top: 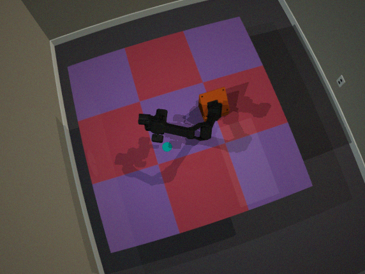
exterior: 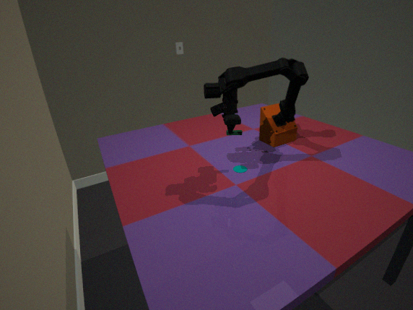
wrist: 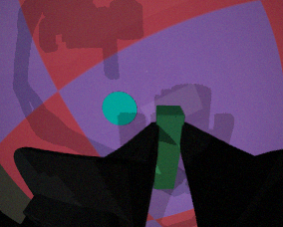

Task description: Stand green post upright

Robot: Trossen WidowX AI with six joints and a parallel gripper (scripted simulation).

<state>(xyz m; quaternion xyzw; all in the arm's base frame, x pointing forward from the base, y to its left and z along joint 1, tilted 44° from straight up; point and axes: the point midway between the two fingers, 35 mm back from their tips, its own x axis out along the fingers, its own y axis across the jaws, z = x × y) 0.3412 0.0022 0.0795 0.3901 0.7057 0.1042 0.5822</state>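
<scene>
The cyan circle lies 15 cm below my gripper tip, 7 cm to the left of it and 1 cm behind it. The rest, counted from my gripper tip: green post (2 cm behind, 1 cm to the left).
</scene>
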